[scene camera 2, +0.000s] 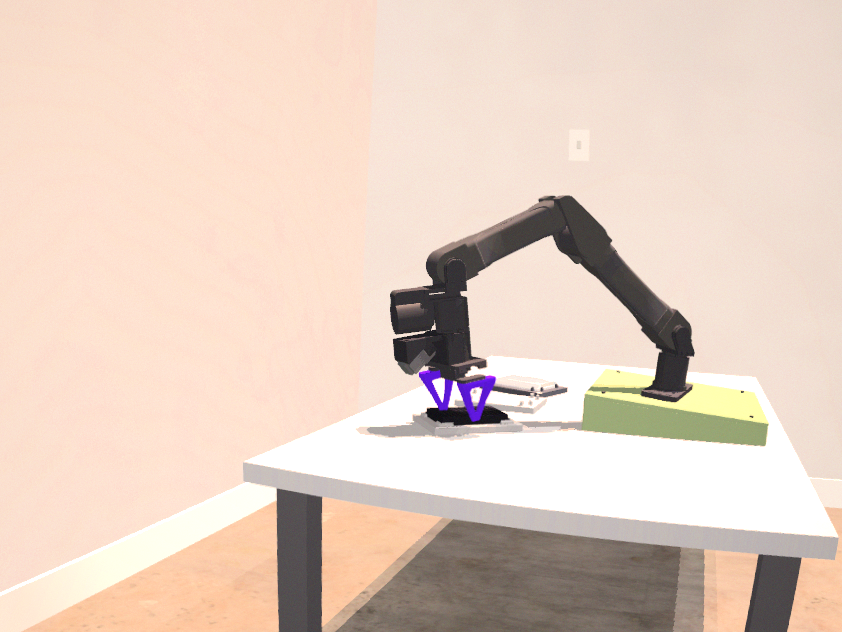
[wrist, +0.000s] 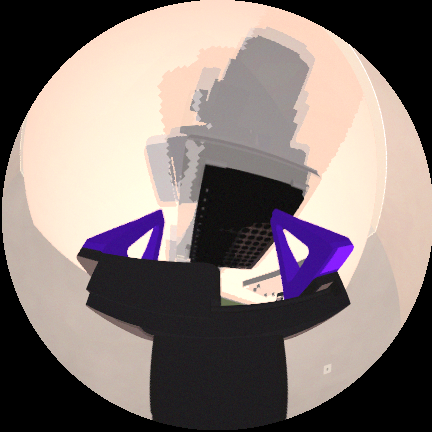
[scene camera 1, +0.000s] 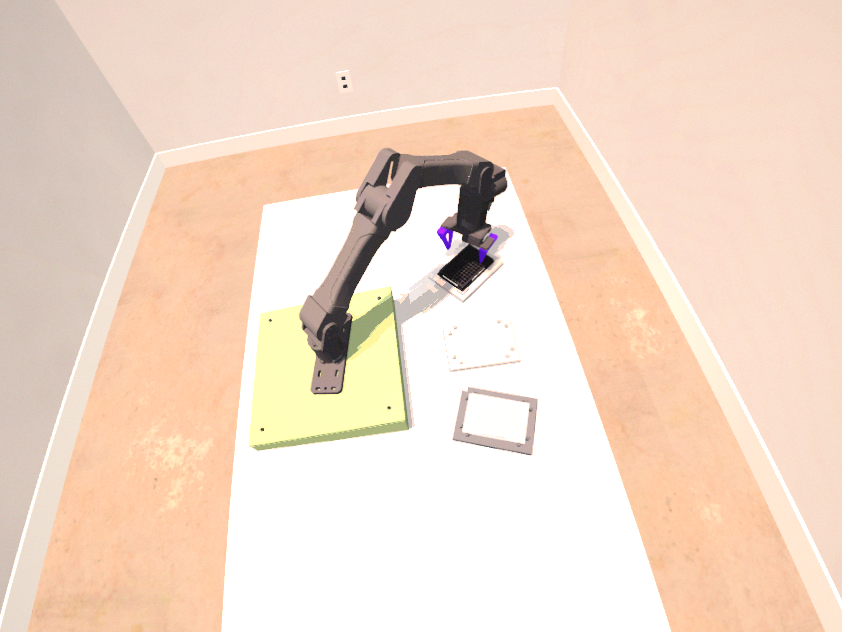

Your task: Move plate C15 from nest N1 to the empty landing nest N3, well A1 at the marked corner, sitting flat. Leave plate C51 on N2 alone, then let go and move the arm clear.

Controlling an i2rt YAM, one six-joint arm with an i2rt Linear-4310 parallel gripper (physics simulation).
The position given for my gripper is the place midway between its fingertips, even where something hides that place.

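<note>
My gripper (scene camera 2: 459,415) is open, and it's touching a black perforated plate (scene camera 1: 461,271). You'd find the gripper in scene camera 1 as well, the gripper (scene camera 1: 464,255), and in the wrist view there's the gripper (wrist: 217,214) again. As for the plate (scene camera 2: 458,415), it's visible there too, and the wrist view has the plate (wrist: 232,229) as well.
</note>
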